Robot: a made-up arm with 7 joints. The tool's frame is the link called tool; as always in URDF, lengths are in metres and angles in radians.
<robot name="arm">
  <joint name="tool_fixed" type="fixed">
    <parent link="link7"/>
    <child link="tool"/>
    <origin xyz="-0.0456 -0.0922 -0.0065" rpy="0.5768 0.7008 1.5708"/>
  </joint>
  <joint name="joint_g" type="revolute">
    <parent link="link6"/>
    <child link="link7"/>
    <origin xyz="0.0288 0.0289 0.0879" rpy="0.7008 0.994 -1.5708"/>
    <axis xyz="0 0 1"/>
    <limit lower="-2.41" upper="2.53"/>
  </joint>
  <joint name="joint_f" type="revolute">
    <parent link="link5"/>
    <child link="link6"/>
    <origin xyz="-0.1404 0.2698 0.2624" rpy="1.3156 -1.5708 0"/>
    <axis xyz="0 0 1"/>
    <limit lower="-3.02" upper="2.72"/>
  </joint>
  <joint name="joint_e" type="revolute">
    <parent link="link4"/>
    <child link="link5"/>
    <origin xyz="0.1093 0.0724 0.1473" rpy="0 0 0"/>
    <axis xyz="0 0 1"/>
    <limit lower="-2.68" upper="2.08"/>
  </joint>
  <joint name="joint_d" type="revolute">
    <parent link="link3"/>
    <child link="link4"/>
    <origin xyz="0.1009 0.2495 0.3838" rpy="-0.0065 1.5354 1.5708"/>
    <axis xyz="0 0 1"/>
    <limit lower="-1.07" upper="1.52"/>
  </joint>
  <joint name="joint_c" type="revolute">
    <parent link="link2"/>
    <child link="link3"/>
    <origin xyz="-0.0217 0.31 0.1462" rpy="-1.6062 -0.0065 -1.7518"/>
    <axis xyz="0 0 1"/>
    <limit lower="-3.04" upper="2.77"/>
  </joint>
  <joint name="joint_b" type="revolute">
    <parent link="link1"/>
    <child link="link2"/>
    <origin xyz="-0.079 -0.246 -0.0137" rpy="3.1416 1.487 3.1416"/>
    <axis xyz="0 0 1"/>
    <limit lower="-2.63" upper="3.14"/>
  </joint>
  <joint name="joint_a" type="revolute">
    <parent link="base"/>
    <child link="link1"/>
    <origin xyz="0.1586 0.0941 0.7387" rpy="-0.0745 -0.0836 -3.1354"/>
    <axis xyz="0 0 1"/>
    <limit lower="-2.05" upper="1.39"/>
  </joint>
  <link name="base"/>
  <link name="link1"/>
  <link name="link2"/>
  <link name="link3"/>
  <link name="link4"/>
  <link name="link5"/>
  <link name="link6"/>
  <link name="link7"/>
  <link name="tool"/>
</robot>
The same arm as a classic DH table. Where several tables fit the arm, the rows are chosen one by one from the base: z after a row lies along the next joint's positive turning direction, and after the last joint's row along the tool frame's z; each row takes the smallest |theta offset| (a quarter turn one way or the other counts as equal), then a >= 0, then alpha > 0; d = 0 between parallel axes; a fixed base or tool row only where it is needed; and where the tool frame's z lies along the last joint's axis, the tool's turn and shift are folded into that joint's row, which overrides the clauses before.
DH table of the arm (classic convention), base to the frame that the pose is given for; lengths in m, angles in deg. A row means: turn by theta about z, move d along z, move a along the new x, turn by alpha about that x. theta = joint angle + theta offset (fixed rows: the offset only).
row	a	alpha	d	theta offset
base (fixed)	0.1755	6.41	0.2349	48.56
joint_a	0.246	-94.8	0.4866	41.62
joint_b	-0.301	-92.03	0.0642	-10.38
joint_c	0.1025	-87.97	0.2977	0
joint_d	-0.1311	0	0	-56.49
joint_e	0.204	-90	0.6587	-48.15
joint_f	0.0002	-65.37	-0.119	44.82
joint_g	0.0334	-50.16	0.0298	67.5
tool (fixed)	0	0	-0.1267	122.88
Joint limits (deg, base to tool): -117.46..79.64 -150.69..179.91 -174.18..158.71 -61.31..87.09 -153.55..119.18 -173.03..155.84 -138.08..144.96

